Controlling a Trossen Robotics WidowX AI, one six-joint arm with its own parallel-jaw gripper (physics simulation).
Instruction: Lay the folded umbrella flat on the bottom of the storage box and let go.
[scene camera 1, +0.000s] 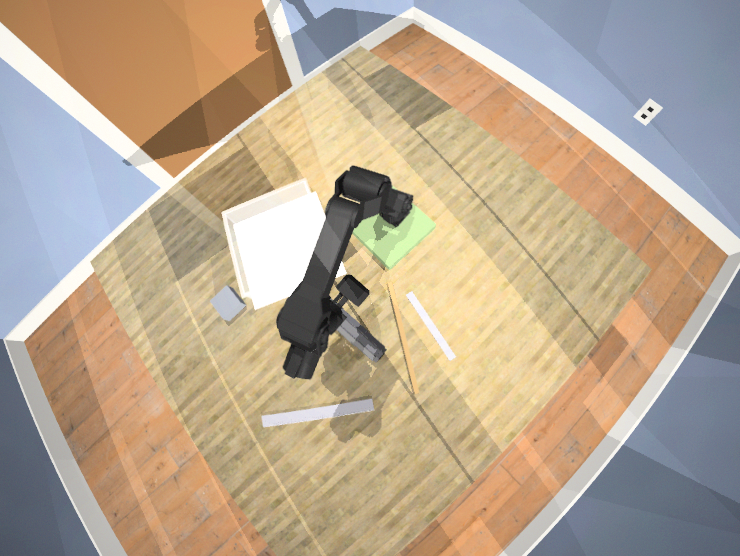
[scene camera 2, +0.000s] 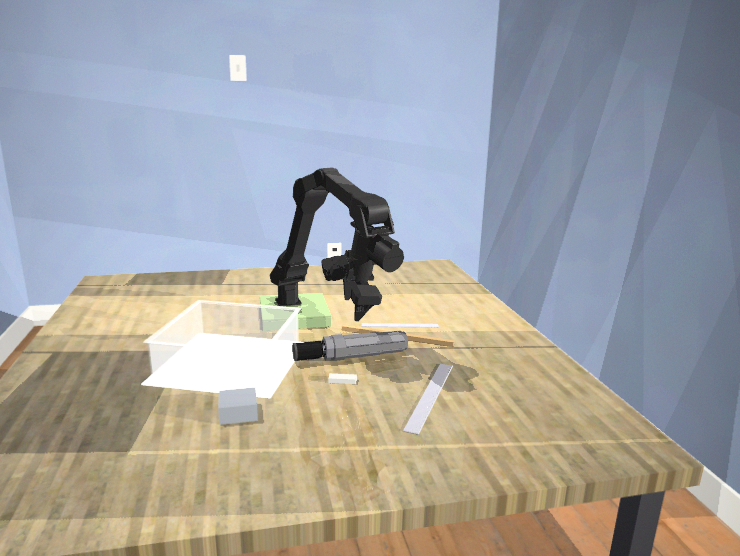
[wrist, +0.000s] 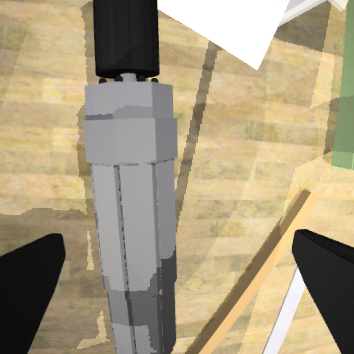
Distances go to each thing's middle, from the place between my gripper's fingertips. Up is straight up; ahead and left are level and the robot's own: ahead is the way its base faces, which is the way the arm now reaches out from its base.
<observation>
I see the thin wooden stick (wrist: 306, 200) 14 cm to the left of my hand, 11 cm below it and 6 cm behind it. Round my hand: storage box (scene camera 2: 223, 345): 28 cm to the right, 7 cm below, 4 cm behind.
</observation>
